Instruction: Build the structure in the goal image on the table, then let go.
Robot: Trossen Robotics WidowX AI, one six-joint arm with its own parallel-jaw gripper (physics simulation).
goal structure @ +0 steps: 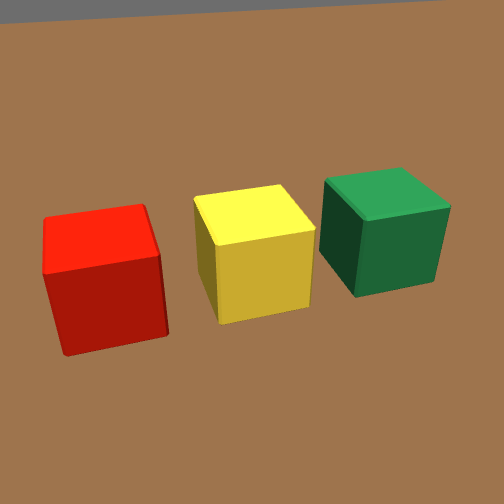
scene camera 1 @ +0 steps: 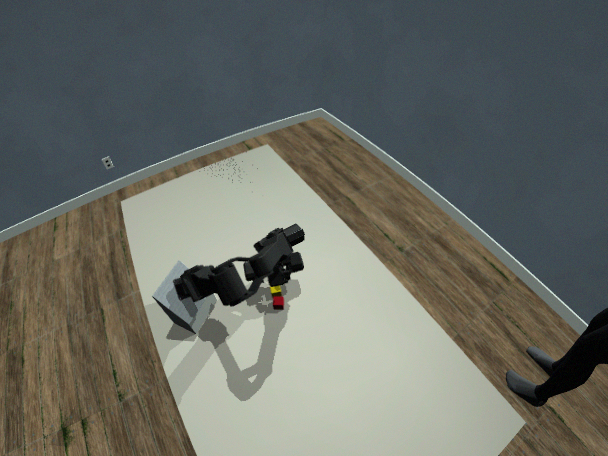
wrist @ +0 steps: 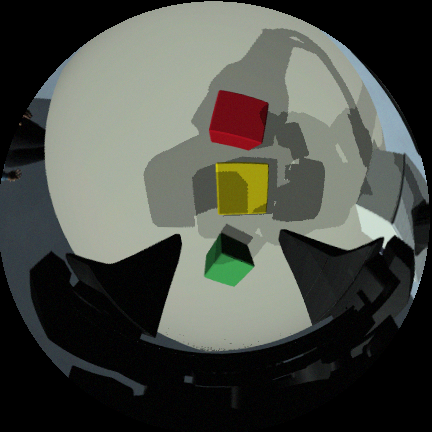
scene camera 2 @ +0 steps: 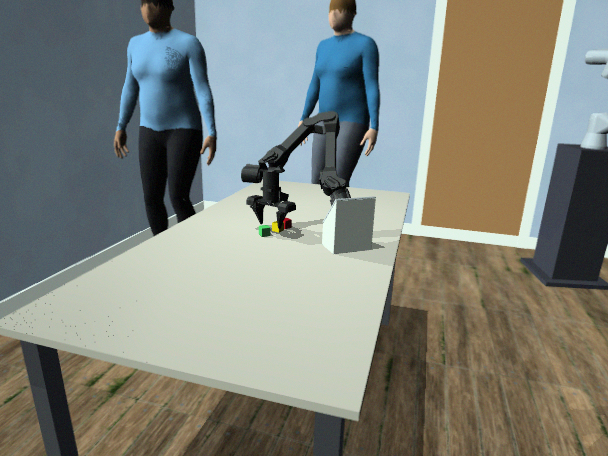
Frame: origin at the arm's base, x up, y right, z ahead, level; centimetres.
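Seen in the pictures: gripper, fingertip midpoint: (wrist: 231, 237) (scene camera 2: 270, 226); arm's base at its link origin: (scene camera 1: 185, 287) (scene camera 2: 344, 208).
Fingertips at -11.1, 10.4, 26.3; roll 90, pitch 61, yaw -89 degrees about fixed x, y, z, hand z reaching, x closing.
Offsets run from my fingertips to a thing's top centre, as dx, dy, dz. Level surfaces: height alone.
A red cube {+0.7, +7.2, -4.8} (scene camera 1: 278, 303) (scene camera 2: 287, 223) (wrist: 238, 119) lies on the table, turned a little. A yellow cube {+0.7, +3.0, -2.4} (scene camera 1: 276, 290) (scene camera 2: 276, 227) (wrist: 242, 189) lies beside it, with a small gap between them in the wrist view. A green cube {+0.7, -2.6, +1.7} (scene camera 2: 264, 231) (wrist: 228, 267) lies on the other side of the yellow one, apart from it and turned; the arm hides it in scene camera 1. My gripper (scene camera 2: 270, 225) (wrist: 231, 237) is open and points down above the cubes. In the wrist view the green cube shows between the spread fingers, not gripped.
A grey wedge-shaped block (scene camera 1: 172, 300) (scene camera 2: 354, 225) stands on the table {dx -2.5} (scene camera 1: 350, 375) (scene camera 2: 225, 300) by the arm's base. Two people (scene camera 2: 167, 80) (scene camera 2: 345, 75) stand beyond the table. Another robot arm (scene camera 2: 596, 131) stands on a dark pedestal (scene camera 2: 575, 215) at the right.
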